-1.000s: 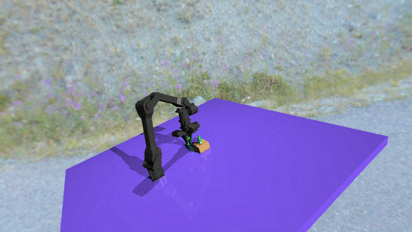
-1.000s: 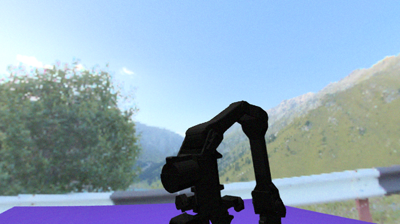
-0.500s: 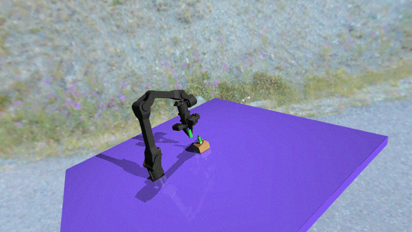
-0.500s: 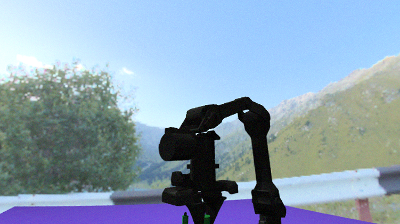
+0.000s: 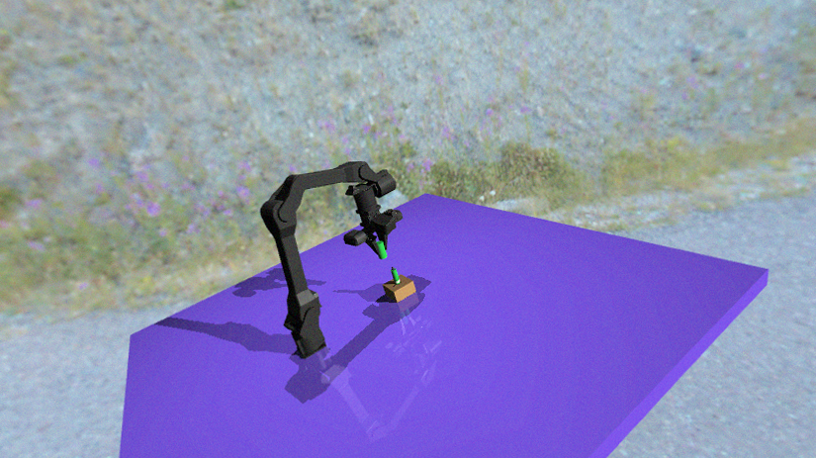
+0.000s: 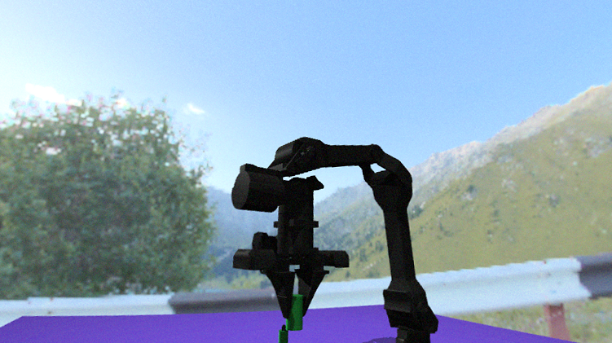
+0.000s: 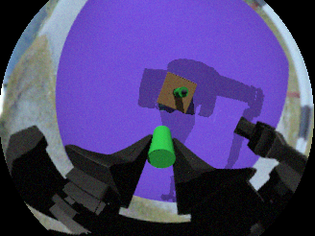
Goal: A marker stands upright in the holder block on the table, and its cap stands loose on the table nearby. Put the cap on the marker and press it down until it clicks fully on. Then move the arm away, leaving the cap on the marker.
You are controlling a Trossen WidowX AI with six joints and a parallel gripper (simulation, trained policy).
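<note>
Right now my gripper tip is 10 cm above the holder block, 7 cm to the left of it and 1 cm past it. From my gripper tip the other things lie so: green cap (1 cm above).
</note>
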